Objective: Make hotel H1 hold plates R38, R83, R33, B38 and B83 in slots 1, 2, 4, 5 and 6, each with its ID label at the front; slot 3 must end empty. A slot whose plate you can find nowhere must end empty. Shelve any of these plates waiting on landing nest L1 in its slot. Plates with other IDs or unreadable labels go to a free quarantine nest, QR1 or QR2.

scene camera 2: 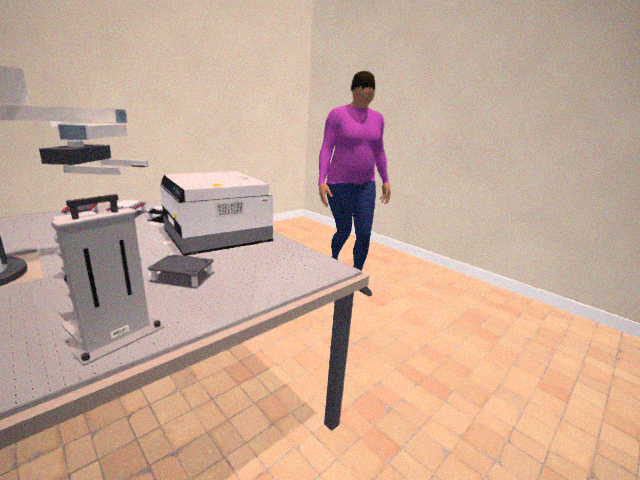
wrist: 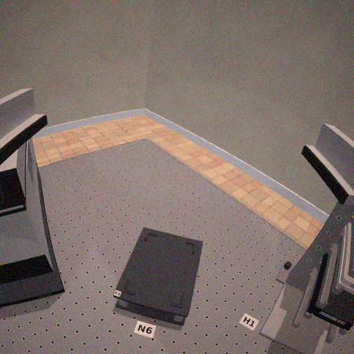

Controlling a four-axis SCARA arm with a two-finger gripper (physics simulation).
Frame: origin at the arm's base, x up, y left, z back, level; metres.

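Where they show: gripper, fingertip midpoint: [scene camera 2: 134,167].
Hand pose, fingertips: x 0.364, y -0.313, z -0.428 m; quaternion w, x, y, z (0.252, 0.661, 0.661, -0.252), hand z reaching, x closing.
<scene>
Things, the pixels of their top centre, and the offset from my fingertips. "spot": a spot on its surface instead. Level surfaces: height alone.
- low dark nest at its top centre: [scene camera 2: 181,262] dy -0.085, dx -0.297, dz -0.083 m
- white instrument at its top centre: [scene camera 2: 214,179] dy +0.235, dx -0.098, dz -0.367 m
- black top handle at a spot on its surface: [scene camera 2: 93,200] spot: dy -0.308, dx -0.019, dz +0.160 m
- table at its surface level: dx -0.351 m
Hotel H1 [scene camera 2: 109,279] [wrist: 320,240] stands on the table, seen from its plain grey side in the scene view and partly cut off at the right of the wrist view. A dark plate [wrist: 327,312] shows inside it, its front label too small to read; paler edges show above it. Which slots are filled cannot be told. My gripper [scene camera 2: 109,166] [wrist: 178,113] is open and empty, high above the table, behind hotel H1 in the scene view. In the wrist view its fingers are at the left and right edges. Nests L1, QR1 and QR2 cannot be made out.
A low dark nest [scene camera 2: 180,264] [wrist: 162,270], tagged N6, stands between hotel H1 and a white instrument [scene camera 2: 227,214] [wrist: 30,275]. Hotel H1 has a black top handle [scene camera 2: 93,200]. Red-edged objects [scene camera 2: 135,205] lie behind it. A person [scene camera 2: 354,149] stands beyond the table [scene camera 2: 289,263].
</scene>
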